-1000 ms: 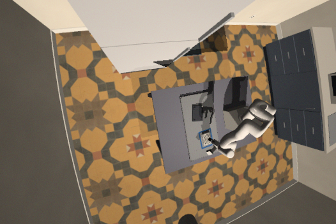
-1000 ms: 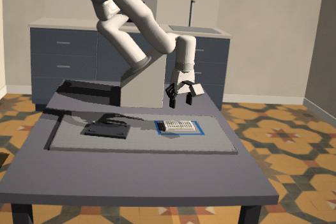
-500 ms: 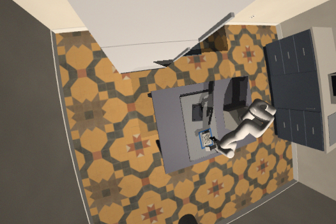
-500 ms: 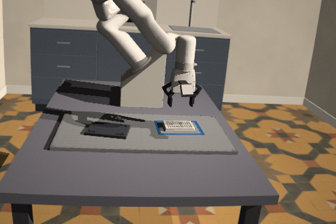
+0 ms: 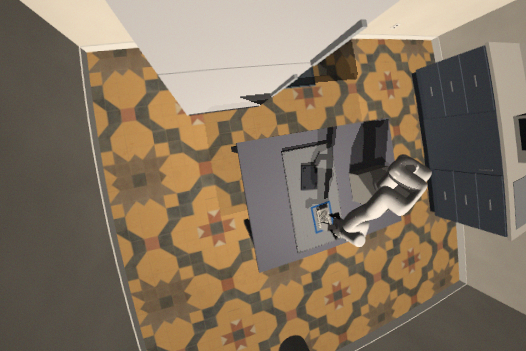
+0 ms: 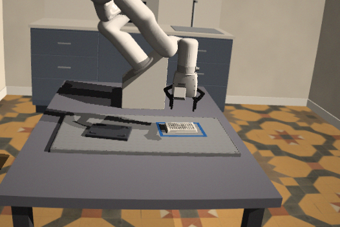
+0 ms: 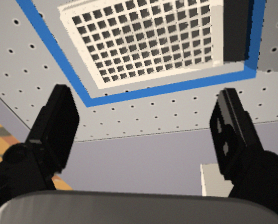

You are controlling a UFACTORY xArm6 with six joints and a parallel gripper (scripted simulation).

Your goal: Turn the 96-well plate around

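Now: the white 96-well plate 90 mm below my hand. Round my hand: dark plate nest N1 (300 mm to the right, 90 mm below, 60 mm ahead); then white tag (360 mm to the right, 90 mm below).
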